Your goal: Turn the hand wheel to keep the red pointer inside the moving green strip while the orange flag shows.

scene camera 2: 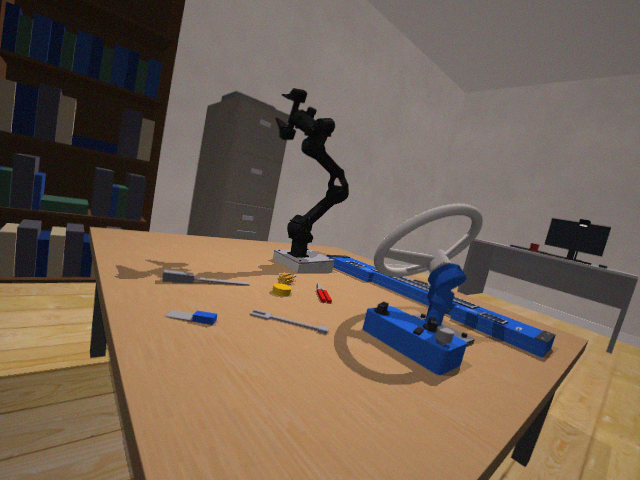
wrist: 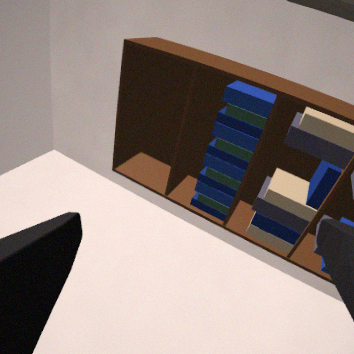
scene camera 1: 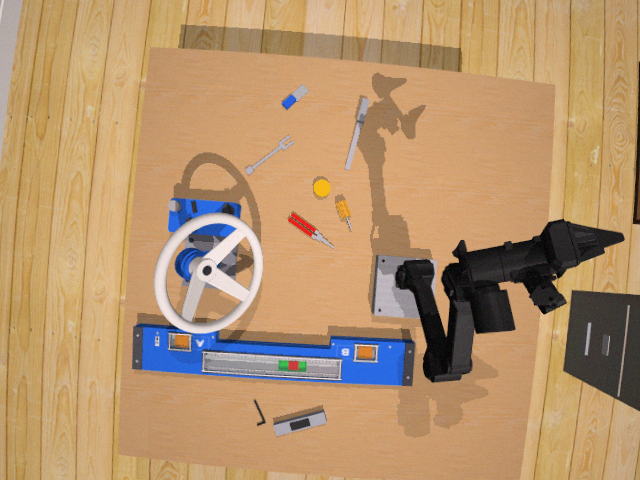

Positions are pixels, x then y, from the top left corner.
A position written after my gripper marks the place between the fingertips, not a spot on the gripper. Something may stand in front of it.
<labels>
My gripper (scene camera 1: 613, 243) is open, holding nothing. A grey block (scene camera 1: 316, 418) rests on the table.
</labels>
